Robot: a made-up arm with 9 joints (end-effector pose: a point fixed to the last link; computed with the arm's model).
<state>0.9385 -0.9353 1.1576 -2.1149 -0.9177 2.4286 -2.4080 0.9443 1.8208</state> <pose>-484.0 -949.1 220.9 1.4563 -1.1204 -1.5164</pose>
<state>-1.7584 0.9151 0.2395 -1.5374 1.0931 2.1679 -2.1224 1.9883 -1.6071</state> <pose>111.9 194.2 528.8 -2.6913 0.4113 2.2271</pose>
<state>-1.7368 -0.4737 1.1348 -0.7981 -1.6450 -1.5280 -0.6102 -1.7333 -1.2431</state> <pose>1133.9 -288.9 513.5 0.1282 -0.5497 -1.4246</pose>
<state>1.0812 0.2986 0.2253 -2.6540 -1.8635 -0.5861 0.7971 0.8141 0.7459</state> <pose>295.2 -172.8 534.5 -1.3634 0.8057 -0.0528</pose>
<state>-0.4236 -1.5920 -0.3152 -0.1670 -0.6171 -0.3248 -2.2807 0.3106 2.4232</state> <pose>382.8 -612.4 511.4 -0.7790 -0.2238 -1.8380</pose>
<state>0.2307 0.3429 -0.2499 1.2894 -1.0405 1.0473 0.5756 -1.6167 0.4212</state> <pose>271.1 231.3 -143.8 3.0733 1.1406 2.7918</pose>
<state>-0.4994 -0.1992 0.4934 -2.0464 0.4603 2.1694 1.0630 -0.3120 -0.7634</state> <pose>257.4 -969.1 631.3 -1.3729 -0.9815 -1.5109</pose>
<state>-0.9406 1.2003 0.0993 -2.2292 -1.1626 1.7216 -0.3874 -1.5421 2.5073</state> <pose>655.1 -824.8 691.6 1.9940 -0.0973 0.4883</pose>
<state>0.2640 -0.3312 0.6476 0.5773 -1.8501 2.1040 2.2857 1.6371 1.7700</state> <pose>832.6 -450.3 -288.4 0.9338 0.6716 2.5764</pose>
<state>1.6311 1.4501 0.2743 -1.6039 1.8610 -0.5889 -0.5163 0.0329 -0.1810</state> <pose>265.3 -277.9 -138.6 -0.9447 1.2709 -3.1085</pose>
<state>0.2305 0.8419 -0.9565 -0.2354 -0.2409 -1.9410 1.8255 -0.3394 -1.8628</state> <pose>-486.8 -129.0 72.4 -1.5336 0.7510 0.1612</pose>
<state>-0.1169 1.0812 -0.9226 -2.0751 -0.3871 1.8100 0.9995 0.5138 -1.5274</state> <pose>149.4 -572.4 1045.4 -2.5733 -0.8610 -0.6597</pose>
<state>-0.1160 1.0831 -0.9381 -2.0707 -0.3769 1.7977 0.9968 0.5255 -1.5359</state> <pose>142.0 -560.6 1049.8 -2.5587 -0.8872 -0.6706</pose>
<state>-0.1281 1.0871 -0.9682 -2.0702 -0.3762 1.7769 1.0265 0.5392 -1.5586</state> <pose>154.9 -528.4 1067.7 -2.6178 -0.9225 -0.5932</pose>
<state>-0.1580 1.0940 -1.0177 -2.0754 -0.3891 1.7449 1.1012 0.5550 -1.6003</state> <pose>197.1 -466.6 1098.8 -2.7961 -0.9487 -0.3757</pose>
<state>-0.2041 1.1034 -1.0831 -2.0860 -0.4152 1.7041 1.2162 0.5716 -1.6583</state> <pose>267.0 -376.7 1128.5 -3.0662 -0.9138 -0.0451</pose>
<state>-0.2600 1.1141 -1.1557 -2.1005 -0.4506 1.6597 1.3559 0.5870 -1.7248</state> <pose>352.9 -271.4 1139.2 2.9801 -0.7882 0.2707</pose>
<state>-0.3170 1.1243 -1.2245 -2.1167 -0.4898 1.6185 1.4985 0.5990 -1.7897</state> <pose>438.0 -170.7 1124.3 2.8497 -0.6075 0.4907</pose>
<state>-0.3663 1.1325 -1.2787 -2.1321 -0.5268 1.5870 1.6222 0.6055 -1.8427</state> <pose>507.3 -93.0 1092.9 2.8026 -0.4306 0.6251</pose>
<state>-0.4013 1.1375 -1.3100 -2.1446 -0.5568 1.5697 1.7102 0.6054 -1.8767</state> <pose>554.2 -47.7 1062.4 2.7985 -0.2996 0.6975</pose>
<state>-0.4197 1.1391 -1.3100 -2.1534 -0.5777 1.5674 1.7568 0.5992 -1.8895</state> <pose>578.7 -37.5 1047.0 2.8138 -0.2345 0.7233</pose>
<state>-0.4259 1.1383 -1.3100 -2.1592 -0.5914 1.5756 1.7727 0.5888 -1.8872</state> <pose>592.8 -37.4 1038.5 2.8217 -0.2002 0.7182</pose>
